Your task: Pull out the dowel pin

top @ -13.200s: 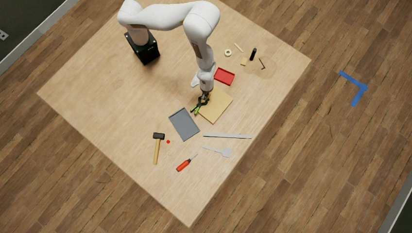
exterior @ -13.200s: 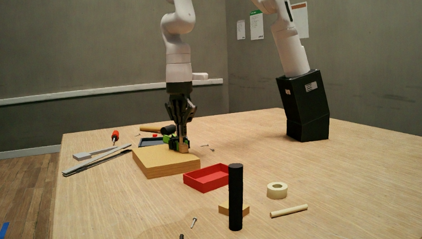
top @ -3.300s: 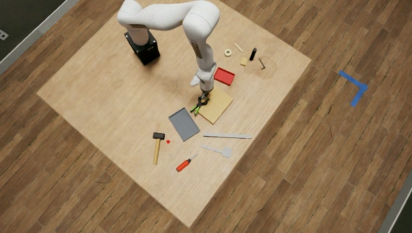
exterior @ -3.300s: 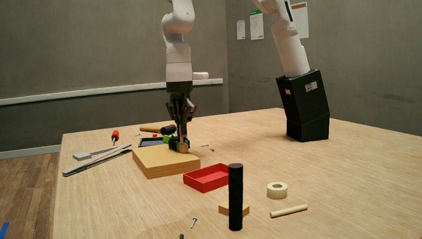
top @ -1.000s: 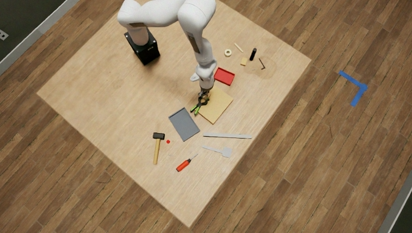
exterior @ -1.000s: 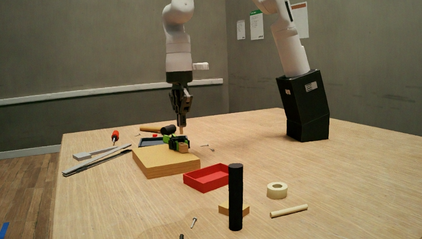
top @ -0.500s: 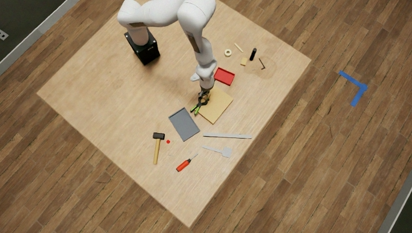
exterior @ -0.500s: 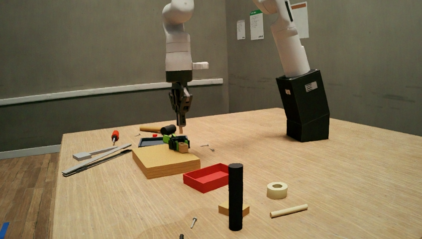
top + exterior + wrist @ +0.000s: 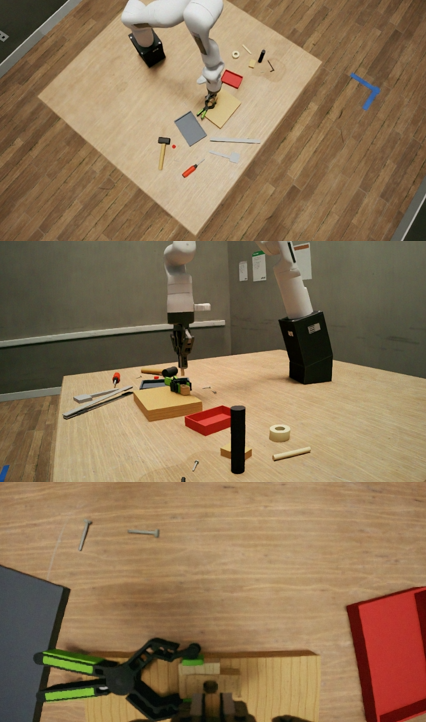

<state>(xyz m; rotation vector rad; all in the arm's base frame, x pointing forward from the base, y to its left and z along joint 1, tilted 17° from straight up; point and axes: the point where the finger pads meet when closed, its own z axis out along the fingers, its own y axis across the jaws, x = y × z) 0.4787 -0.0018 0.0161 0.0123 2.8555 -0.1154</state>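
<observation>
The dowel pin lies 2 cm below my hand. The rest, counted from my hand: wooden block 8 cm below; then tan bench board 6 cm ahead, 1 cm to the right, 10 cm below; then red tray 18 cm to the left, 12 cm below.
</observation>
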